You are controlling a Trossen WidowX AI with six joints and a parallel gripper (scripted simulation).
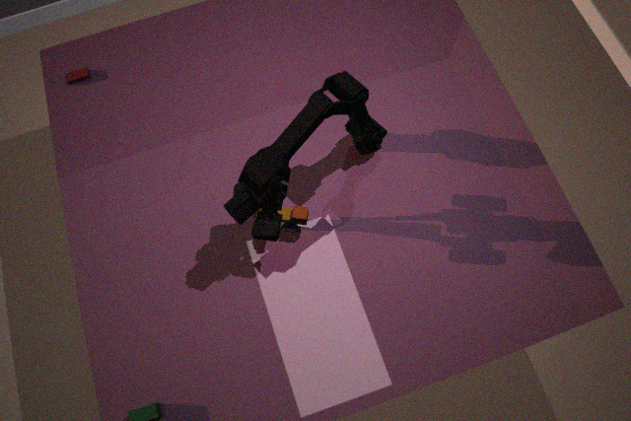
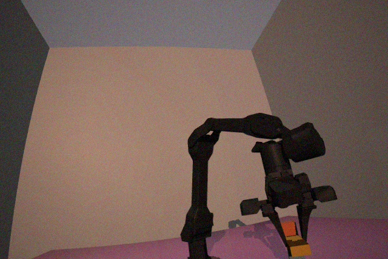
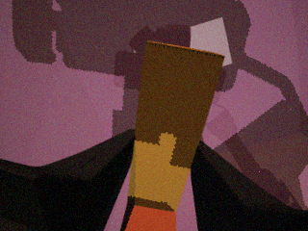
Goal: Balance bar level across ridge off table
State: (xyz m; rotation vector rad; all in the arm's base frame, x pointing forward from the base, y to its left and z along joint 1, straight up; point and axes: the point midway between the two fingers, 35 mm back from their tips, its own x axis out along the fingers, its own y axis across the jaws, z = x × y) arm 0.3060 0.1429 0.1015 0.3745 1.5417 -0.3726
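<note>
My gripper tip is 4 cm past the bar, 2 cm to the right of it and 1 cm below it. Also, from my gripper tip: green block: 43 cm ahead, 36 cm to the left, 5 cm below; red block: 64 cm to the right, 43 cm ahead, 6 cm below.
</note>
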